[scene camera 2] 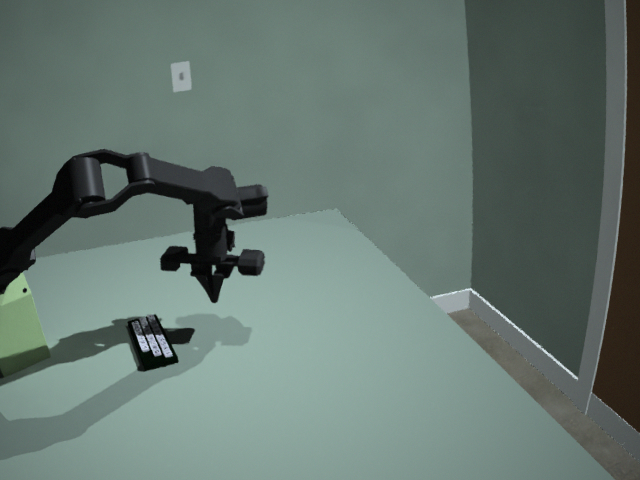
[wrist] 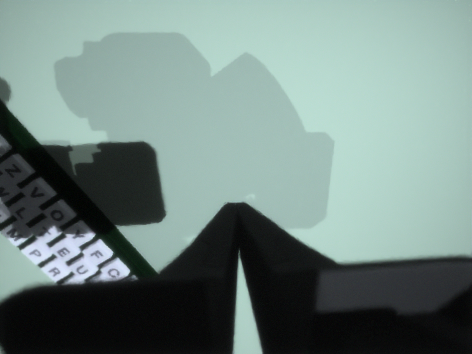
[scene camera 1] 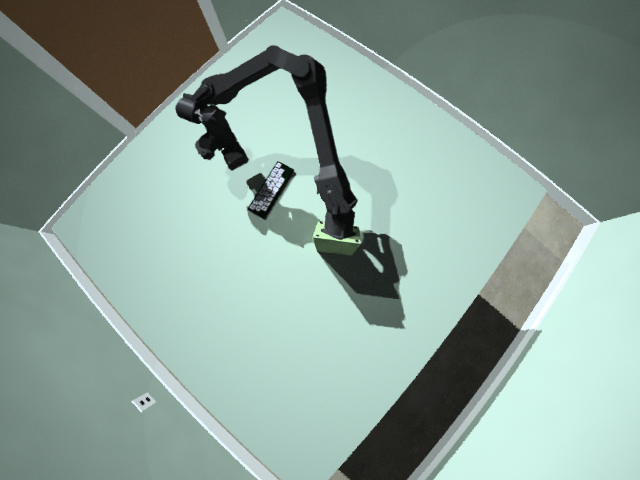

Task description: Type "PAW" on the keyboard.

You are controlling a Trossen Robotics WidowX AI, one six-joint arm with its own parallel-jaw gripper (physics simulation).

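Frame: origin at the arm's base, x back, y left, z down, level; metres.
Seen in the pictures: gripper, fingertip midpoint: (scene camera 2: pixel 214 302) (wrist: pixel 235 212); arm's base, origin of the base link: (scene camera 1: pixel 338 232).
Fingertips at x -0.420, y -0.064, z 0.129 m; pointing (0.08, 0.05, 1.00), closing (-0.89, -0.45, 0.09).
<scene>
Pixels of each thing's top centre, then the offset from my fingertips to it. Level surfaces: height alone.
- dark green keyboard, middle of its top: (wrist: pixel 48 237) (scene camera 2: pixel 149 335) (scene camera 1: pixel 270 188) dx +0.138, dy +0.020, dz +0.048 m
- P key, middle of its top: (wrist: pixel 35 253) dx +0.156, dy +0.014, dz +0.048 m
- table, its level: dz +0.065 m
The dark green keyboard (scene camera 1: pixel 271 190) (scene camera 2: pixel 152 342) (wrist: pixel 131 254) with white keys lies on the table. In the wrist view it slants across the lower left, partly cut off by the frame and hidden by the gripper. The P key (wrist: pixel 35 253) shows near its lower edge, and a W key is partly cut off at the left edge. The A key does not show in the wrist view. My gripper (scene camera 2: pixel 214 299) (wrist: pixel 235 212) is shut and empty, tips pointing down. It hangs above the table, off to the side of the keyboard, beyond its Z-V-O-Y-F-C row.
The table (scene camera 1: pixel 206 310) (scene camera 2: pixel 361 361) (wrist: pixel 400 100) is pale green. The arm's green base block (scene camera 1: pixel 336 242) (scene camera 2: pixel 23 330) stands near the keyboard. The arm's shadows fall over part of the keyboard and table. In scene camera 2 the table's edge runs down the right side.
</scene>
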